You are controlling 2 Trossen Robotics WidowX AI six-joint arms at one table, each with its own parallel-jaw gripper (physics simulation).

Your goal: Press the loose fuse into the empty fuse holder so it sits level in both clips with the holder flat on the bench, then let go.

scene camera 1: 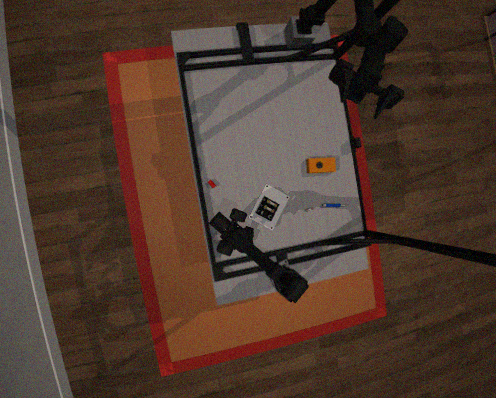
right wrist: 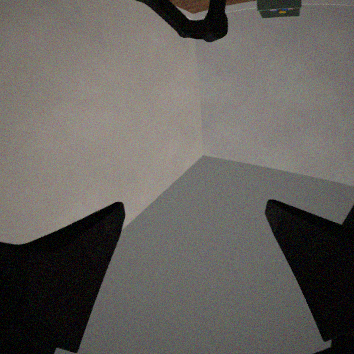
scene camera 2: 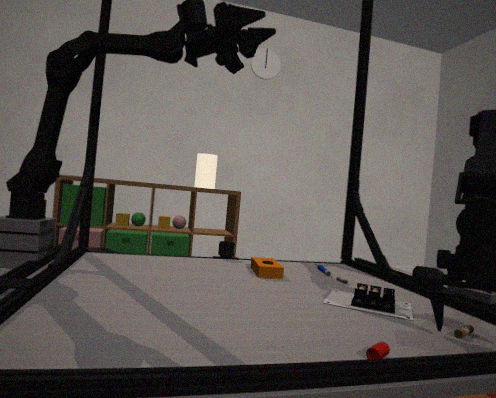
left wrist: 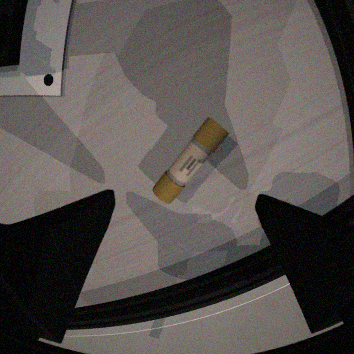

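Seen in the pictures: left gripper, fingertip midpoint: (scene camera 2: 469,335) (left wrist: 187,199); right gripper, fingertip midpoint: (scene camera 1: 359,110) (right wrist: 196,208) (scene camera 2: 270,22); left arm's base, origin of the base link: (scene camera 1: 281,274); right arm's base, origin of the base link: (scene camera 1: 303,26) (scene camera 2: 26,217).
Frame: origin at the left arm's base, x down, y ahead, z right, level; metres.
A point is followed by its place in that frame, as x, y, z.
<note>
The loose fuse (scene camera 2: 464,331) {0.029, 0.274, -0.109} (left wrist: 189,164) {0.027, 0.258, -0.101}, pale with brass end caps, lies slanted on the bench; the left arm hides it in scene camera 1. My left gripper (left wrist: 187,199) {0.032, 0.275, -0.117} is open above the bench, its fingertips on either side of the fuse's lower end in the left wrist view, with nothing between them. The black fuse holder (scene camera 1: 270,207) {0.029, 0.282, 0.087} (scene camera 2: 374,301) {0.024, 0.303, 0.055} sits on a white plate (scene camera 2: 340,298) {0.039, 0.322, 0.130} (left wrist: 56,86) {0.039, 0.280, -0.015} flat on the bench. Two of its positions show fuses; the one at the right in scene camera 2 looks empty. My right gripper (scene camera 2: 270,23) {-0.563, 0.483, 0.259} (right wrist: 196,208) {-0.563, 0.483, 0.259} is open, high above the bench.
A red cap (scene camera 1: 212,184) {0.022, 0.480, -0.100} (scene camera 2: 378,351) {0.025, 0.496, -0.111} lies near the bench edge. An orange block (scene camera 1: 327,165) {0.011, 0.340, 0.407} (scene camera 2: 267,270) {0.020, 0.385, 0.328} and a blue pen-like tool (scene camera 1: 332,205) {0.028, 0.161, 0.358} (scene camera 2: 324,270) {0.030, 0.175, 0.342} lie beyond the holder. Dark frame rails (scene camera 2: 200,377) {0.022, 0.740, -0.091} border the bench.
</note>
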